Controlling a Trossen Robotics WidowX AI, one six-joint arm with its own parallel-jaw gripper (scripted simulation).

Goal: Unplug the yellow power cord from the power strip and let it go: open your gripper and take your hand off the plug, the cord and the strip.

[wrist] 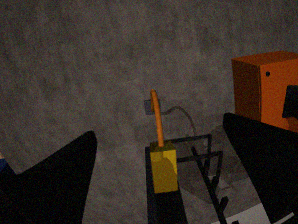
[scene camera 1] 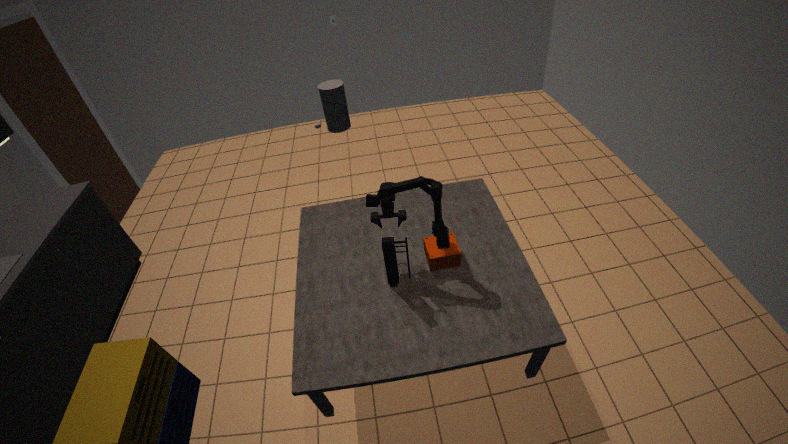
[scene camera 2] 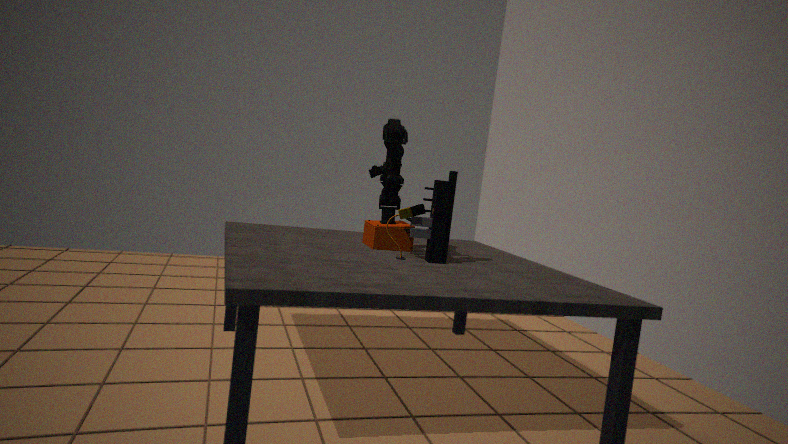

Labels:
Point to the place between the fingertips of my gripper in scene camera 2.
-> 388,202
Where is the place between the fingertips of my gripper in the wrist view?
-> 160,128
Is my gripper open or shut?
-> Open.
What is my gripper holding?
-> Nothing.

